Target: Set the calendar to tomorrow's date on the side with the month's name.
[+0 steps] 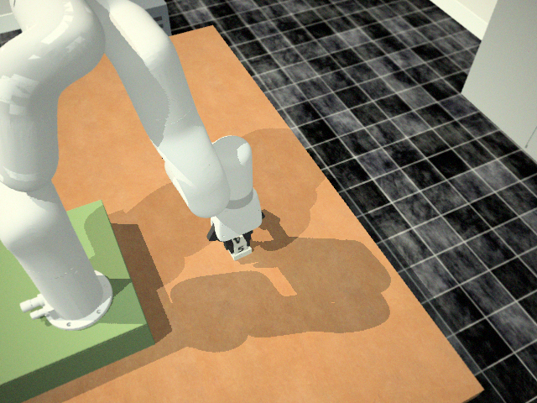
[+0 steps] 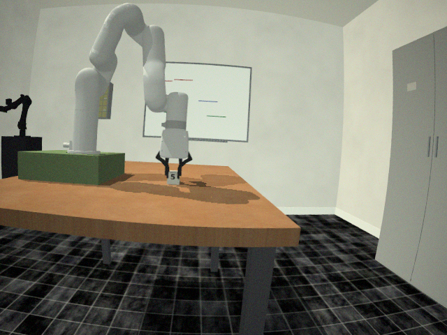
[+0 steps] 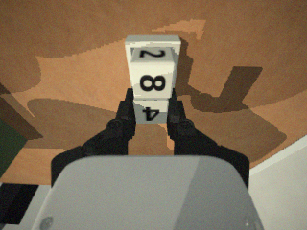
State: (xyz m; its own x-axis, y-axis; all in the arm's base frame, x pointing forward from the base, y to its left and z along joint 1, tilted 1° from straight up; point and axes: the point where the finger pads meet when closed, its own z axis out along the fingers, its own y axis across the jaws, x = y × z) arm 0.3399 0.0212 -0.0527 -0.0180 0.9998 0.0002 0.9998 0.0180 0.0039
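Now: hand 10 mm above the calendar cube. Also, from my hand: calendar tray: 20 mm to the left, 30 mm below.
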